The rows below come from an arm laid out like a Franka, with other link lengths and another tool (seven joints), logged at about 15 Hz.
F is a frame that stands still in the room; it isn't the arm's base.
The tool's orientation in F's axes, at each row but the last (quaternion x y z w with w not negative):
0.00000, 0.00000, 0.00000, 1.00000
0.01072, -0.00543, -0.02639, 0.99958
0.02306, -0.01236, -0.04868, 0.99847
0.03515, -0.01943, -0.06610, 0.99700
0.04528, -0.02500, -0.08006, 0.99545
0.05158, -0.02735, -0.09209, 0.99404
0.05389, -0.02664, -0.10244, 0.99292
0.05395, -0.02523, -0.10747, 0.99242
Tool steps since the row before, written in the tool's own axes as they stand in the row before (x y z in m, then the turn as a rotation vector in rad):
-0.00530, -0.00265, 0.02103, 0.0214, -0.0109, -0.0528
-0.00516, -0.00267, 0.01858, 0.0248, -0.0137, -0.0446
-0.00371, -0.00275, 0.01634, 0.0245, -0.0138, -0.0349
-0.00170, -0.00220, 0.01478, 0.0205, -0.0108, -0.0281
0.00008, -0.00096, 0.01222, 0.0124, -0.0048, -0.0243
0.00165, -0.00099, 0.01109, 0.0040, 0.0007, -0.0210
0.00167, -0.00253, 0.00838, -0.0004, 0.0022, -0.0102
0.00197, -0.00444, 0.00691, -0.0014, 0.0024, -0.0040
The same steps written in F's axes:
-0.00530, -0.00265, 0.02103, 0.0214, -0.0109, -0.0528
-0.00551, -0.00279, 0.01846, 0.0246, -0.0140, -0.0446
-0.00440, -0.00310, 0.01610, 0.0240, -0.0146, -0.0350
-0.00261, -0.00295, 0.01451, 0.0201, -0.0115, -0.0281
-0.00077, -0.00201, 0.01207, 0.0129, -0.0046, -0.0241
0.00073, -0.00236, 0.01098, 0.0054, 0.0020, -0.0206
0.00059, -0.00366, 0.00810, 0.0007, 0.0033, -0.0099
0.00056, -0.00544, 0.00644, -0.0006, 0.0030, -0.0038

